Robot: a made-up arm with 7 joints.
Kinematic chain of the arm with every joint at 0, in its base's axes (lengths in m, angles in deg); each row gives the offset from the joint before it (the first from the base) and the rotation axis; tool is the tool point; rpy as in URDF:
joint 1: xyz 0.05 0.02 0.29 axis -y
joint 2: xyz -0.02 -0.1 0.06 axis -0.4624 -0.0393 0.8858
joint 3: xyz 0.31 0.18 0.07 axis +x
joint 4: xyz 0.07 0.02 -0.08 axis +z
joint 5: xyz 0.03 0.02 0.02 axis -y
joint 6: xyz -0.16 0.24 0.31 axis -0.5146 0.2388 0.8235
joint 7: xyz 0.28 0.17 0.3 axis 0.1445 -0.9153 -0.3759
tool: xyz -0.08 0 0 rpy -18.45 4.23 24.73
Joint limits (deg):
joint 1: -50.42..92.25
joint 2: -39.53..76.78
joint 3: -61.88..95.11
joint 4: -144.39..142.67
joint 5: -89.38..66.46
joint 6: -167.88..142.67
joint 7: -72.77..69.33
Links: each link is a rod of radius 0.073 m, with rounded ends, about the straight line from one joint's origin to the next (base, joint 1, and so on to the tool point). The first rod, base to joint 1, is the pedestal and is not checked.
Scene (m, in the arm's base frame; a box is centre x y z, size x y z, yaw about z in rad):
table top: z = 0
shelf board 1: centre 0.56 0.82 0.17 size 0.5 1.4 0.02 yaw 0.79
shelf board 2: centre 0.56 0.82 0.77 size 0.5 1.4 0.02 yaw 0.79
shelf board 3: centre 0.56 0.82 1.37 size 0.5 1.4 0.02 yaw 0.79
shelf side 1: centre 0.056 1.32 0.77 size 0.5 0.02 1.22 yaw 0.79
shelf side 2: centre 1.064 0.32 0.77 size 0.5 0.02 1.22 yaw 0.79
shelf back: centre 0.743 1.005 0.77 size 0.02 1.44 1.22 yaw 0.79
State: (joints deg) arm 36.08 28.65 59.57 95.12 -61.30 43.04 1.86
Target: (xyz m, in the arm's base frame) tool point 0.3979 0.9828 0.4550
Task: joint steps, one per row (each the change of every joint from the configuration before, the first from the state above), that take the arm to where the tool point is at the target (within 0.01 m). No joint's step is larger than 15 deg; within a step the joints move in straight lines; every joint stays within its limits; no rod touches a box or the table.
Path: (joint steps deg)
1: -7.81 -4.28 -11.88 -14.46 -7.02 -7.24 -2.20
2: -7.82 -4.27 -11.89 -14.46 -7.02 -7.25 -2.20
3: -7.81 -4.28 -11.88 -14.46 -7.02 -7.24 -2.20
4: -7.82 -4.28 -11.89 -14.46 -7.02 -7.25 -2.21

